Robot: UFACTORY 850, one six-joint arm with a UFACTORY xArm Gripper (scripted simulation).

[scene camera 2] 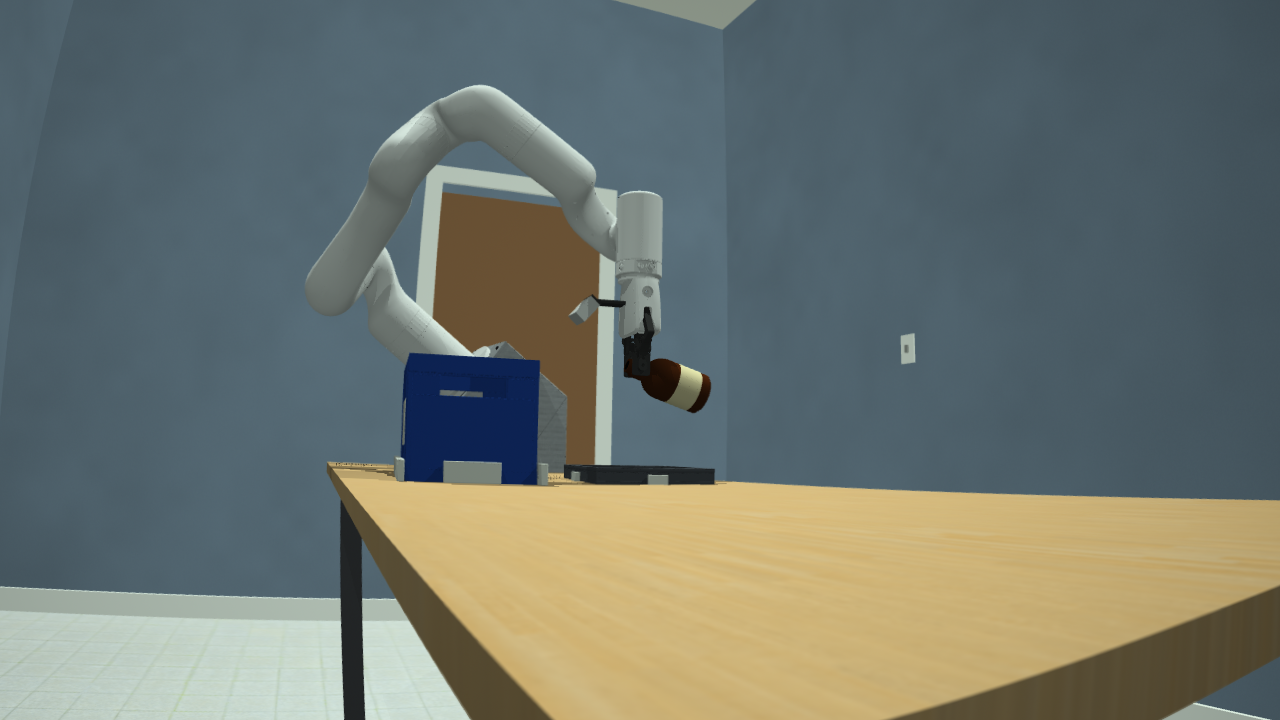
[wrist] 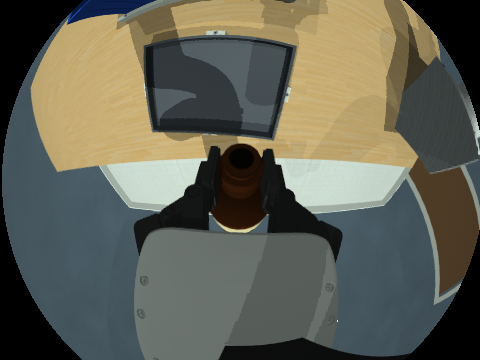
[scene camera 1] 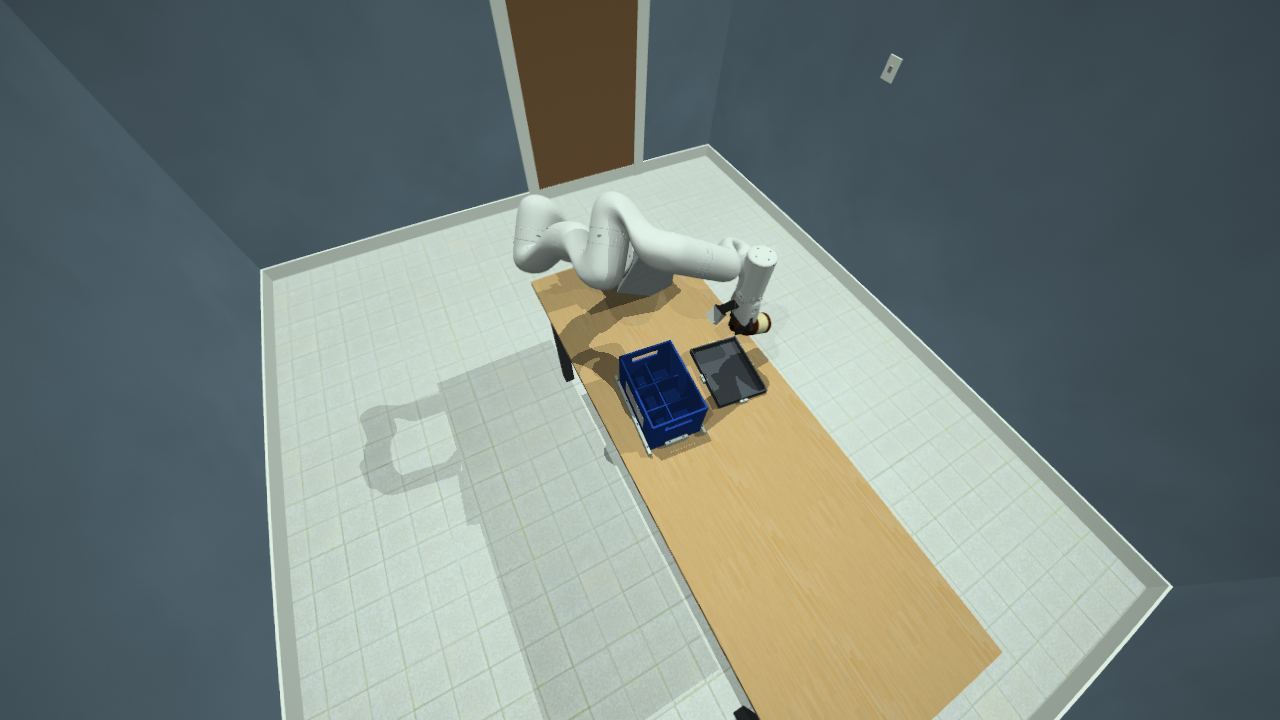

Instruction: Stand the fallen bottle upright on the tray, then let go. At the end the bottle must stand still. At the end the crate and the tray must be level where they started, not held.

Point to a dark flat tray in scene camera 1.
724,364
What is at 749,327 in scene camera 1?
My gripper.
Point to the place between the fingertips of my gripper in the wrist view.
241,160
